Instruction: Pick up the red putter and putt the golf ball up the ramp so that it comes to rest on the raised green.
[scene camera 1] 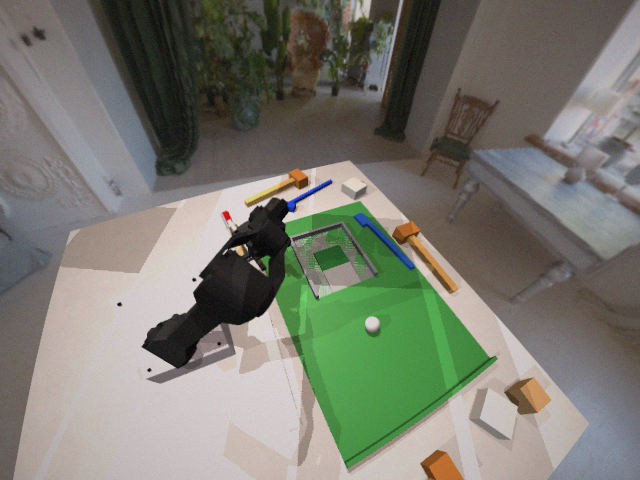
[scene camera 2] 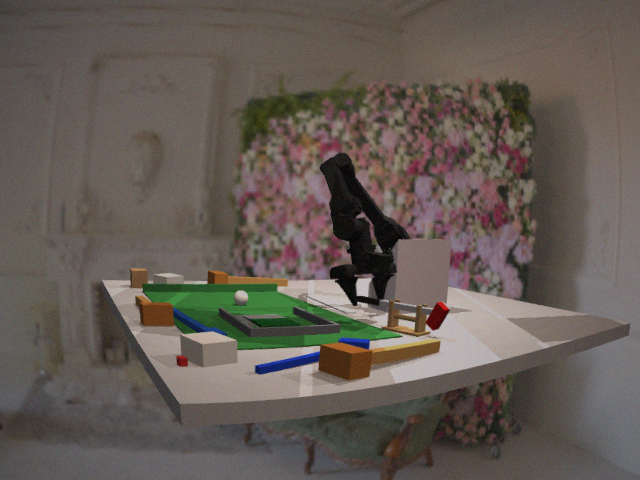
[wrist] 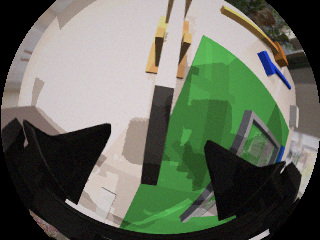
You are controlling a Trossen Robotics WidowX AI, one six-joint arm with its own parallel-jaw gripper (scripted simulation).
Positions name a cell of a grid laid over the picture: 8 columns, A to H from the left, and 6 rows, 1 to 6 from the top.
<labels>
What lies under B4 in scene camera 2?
An orange-headed mallet.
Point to an orange-headed mallet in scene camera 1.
At F3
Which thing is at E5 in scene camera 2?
A wooden stand.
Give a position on a green mat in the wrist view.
F3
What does the gripper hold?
Nothing.
</labels>
